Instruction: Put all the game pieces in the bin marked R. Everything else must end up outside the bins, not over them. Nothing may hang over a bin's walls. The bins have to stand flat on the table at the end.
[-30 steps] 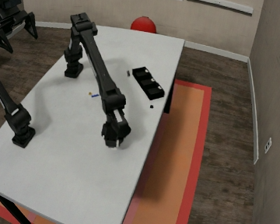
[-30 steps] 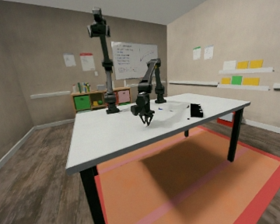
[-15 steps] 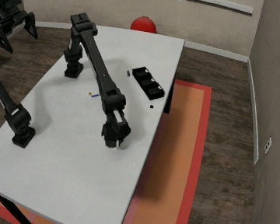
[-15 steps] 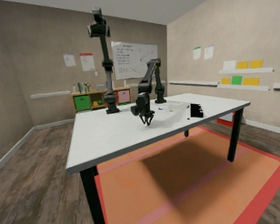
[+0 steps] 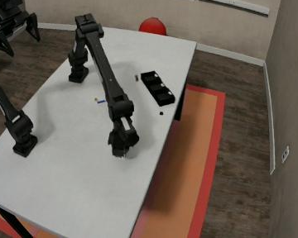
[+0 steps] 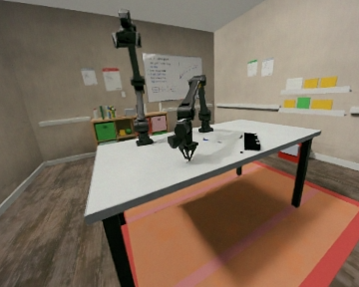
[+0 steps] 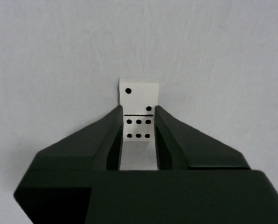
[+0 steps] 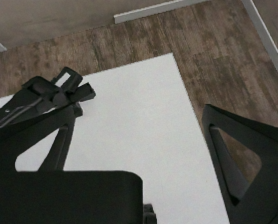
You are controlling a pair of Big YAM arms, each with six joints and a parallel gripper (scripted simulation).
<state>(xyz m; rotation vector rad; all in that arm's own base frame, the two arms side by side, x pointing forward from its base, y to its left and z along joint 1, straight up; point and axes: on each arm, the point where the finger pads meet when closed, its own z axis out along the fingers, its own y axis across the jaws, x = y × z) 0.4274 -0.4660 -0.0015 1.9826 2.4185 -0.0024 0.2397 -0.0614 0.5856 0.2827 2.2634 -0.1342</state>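
The white domino lies 1 cm below my left hand. Also, from my left hand: blue piece (22 cm behind, 28 cm to the left, 1 cm below); yellow piece (25 cm behind, 29 cm to the left, 1 cm below); black piece (9 cm ahead, 30 cm to the left, 1 cm below).
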